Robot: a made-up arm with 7 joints.
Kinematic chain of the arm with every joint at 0, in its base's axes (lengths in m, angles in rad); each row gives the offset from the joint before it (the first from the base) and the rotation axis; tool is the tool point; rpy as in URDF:
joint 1: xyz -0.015 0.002 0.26 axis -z
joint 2: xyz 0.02 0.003 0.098 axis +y
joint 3: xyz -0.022 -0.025 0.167 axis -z
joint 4: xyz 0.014 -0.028 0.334 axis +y
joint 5: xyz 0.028 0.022 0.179 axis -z
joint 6: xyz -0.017 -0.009 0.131 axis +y
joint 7: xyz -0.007 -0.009 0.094 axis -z
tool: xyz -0.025 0.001 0.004 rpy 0 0 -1.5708
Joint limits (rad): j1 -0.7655..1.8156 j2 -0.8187..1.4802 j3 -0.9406..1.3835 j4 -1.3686..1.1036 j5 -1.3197..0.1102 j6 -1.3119..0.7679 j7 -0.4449..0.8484
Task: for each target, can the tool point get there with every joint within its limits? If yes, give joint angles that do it. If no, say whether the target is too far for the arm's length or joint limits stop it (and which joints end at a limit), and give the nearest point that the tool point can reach.
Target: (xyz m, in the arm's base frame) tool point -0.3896 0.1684 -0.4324
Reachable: no: joint limits stop it (at a limit: joint 2, joint 4, joint 5, joint 7) | nearest point -0.5535 0.2412 0.4214 | short by 0.872 m
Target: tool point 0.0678 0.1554 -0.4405
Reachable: no: joint limits stop it (at a limit: joint 1, joint 2, joint 4, joint 6, joint 7) | nearest point 0.4598 0.4782 0.0361 | short by 0.696 m
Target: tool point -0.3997 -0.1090 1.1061
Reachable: yes | joints -0.0553 -0.1768 -0.1292 -0.7266 -0.6815 0.0750 0.4680
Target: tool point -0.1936 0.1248 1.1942
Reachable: yes | joints 1.4692 -0.4211 0.5665 0.5493 -0.5498 0.5497 0.5460
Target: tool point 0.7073 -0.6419 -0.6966
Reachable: no: too far | nearest point 0.5035 -0.4603 0.0336 | short by 0.780 m
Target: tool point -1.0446 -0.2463 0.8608
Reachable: no: too far | nearest point -0.7516 -0.1756 0.7899 | short by 0.310 m
